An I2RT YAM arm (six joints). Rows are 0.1 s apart.
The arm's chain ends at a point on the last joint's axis. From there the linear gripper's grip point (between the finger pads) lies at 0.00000 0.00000 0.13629 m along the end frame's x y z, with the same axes.
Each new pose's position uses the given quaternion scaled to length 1; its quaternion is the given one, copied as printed.
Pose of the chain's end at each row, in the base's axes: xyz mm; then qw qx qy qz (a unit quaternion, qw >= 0):
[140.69 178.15 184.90 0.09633 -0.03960 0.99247 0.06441]
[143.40 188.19 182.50 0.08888 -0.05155 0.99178 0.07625]
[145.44 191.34 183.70 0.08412 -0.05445 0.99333 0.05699]
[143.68 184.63 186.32 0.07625 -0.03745 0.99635 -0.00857]
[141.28 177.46 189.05 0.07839 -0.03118 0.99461 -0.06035]
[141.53 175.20 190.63 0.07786 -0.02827 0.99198 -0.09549]
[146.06 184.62 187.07 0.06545 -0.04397 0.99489 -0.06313]
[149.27 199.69 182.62 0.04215 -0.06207 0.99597 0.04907]
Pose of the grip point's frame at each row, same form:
[166.05 196.61 52.27 0.09633 -0.03960 0.99247 0.06441]
[166.36 210.05 49.95 0.08888 -0.05155 0.99178 0.07625]
[167.37 208.02 50.22 0.08412 -0.05445 0.99333 0.05699]
[164.48 183.08 51.63 0.07625 -0.03745 0.99635 -0.00857]
[163.05 161.76 55.43 0.07839 -0.03118 0.99461 -0.06035]
[163.32 149.98 58.48 0.07786 -0.02827 0.99198 -0.09549]
[164.57 168.28 53.03 0.06545 -0.04397 0.99489 -0.06313]
[159.88 213.72 47.47 0.04215 -0.06207 0.99597 0.04907]

